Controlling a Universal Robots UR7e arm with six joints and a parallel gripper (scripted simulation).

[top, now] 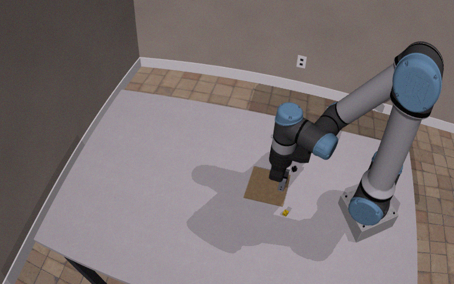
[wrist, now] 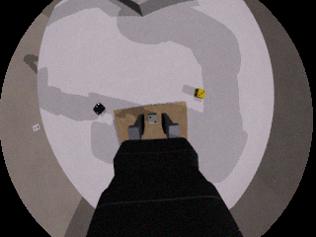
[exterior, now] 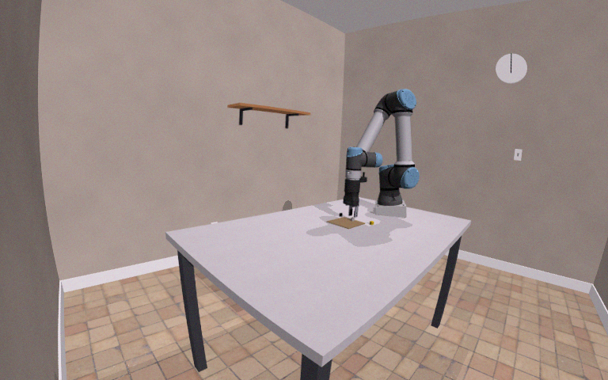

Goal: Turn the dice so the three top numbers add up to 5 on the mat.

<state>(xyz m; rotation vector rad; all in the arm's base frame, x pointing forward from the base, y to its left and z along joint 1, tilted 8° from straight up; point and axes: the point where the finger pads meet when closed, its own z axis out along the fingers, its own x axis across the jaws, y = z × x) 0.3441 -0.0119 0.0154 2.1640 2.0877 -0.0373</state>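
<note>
Now: hand 30 mm above the white die. From my hand the other things lie so: mat: 50 mm ahead, 40 mm below; then black die: 100 mm to the right, 40 mm below, 30 mm behind; then yellow die: 90 mm to the left, 40 mm below, 40 mm behind.
</note>
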